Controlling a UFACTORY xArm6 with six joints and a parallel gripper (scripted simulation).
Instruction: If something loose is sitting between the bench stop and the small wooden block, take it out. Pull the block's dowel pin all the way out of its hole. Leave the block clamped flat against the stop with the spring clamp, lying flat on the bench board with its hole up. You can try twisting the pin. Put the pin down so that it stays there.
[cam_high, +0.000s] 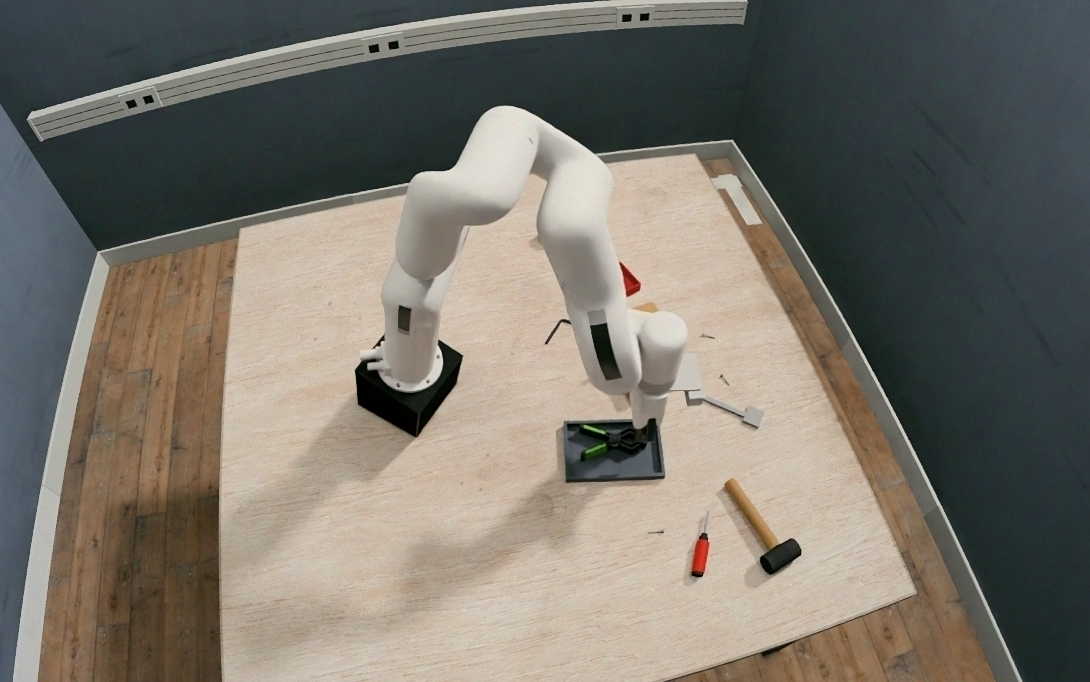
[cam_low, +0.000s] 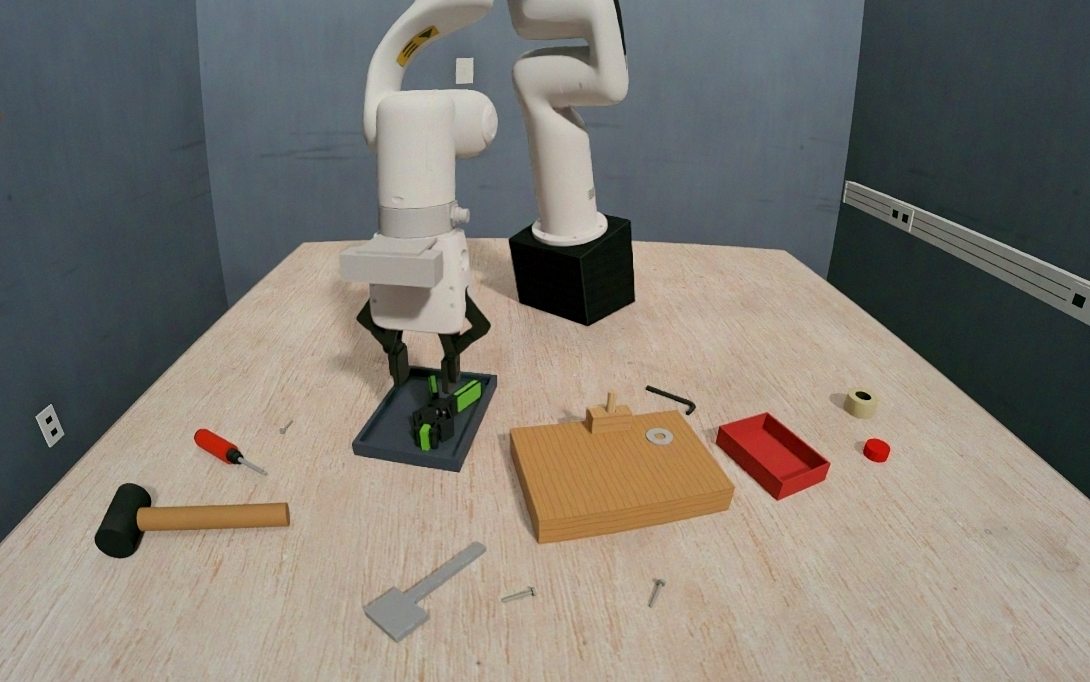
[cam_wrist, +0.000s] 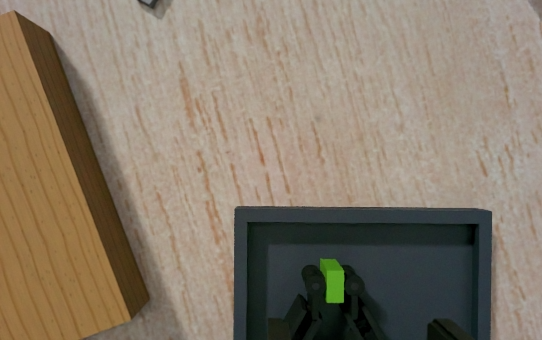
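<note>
Right now the grey tray is 9 cm below my hand and 5 cm behind it. Also, from my hand: small wooden block: 20 cm to the left, 5 cm below, 3 cm ahead; dowel pin: 20 cm to the left, 4 cm below, 3 cm ahead; grey scraper: 23 cm ahead, 9 cm below.
</note>
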